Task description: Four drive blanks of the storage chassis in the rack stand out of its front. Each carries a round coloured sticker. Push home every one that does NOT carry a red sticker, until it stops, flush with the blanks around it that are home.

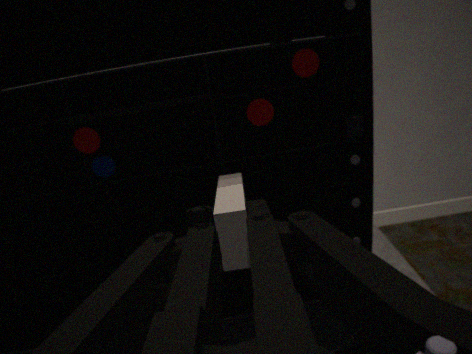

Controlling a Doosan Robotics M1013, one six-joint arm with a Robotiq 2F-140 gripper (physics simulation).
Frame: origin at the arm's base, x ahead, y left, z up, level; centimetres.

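Seen in the pictures: gripper, fingertip midpoint: (233, 195).
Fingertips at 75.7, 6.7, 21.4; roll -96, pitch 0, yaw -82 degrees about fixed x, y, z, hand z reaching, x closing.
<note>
Pixels of each thing's top centre, then the offset from my fingertips to it, as dx, dy, dz. "*": a spot on its surface instead.
- storage chassis, surface spot: (170, 120) * +2.1, +4.0, +5.2
- blue sticker, top centre: (100, 155) +3.5, +10.9, +2.9
The storage chassis (170, 120) is a very dark front with a thin light line along its upper edge. Three red stickers show on it: one at the upper right (305, 63), one right of the middle (260, 112) and one at the left (87, 140). A blue sticker (104, 166) is just below and right of the left red one. The outlines of the blanks, and how far each stands out, are too dark to tell. My gripper (233, 195) is shut and empty, its pale fingertips together, seen below the right-middle red sticker and right of the blue one.
The dark rack post (364, 180) with round light screws (355, 159) stands right of the chassis. Beyond it are a grey wall (425, 100) with a pale skirting board, a brown-green floor patch (440, 250) and a pale strip. A small whitish rounded thing (440, 345) shows at the bottom right.
</note>
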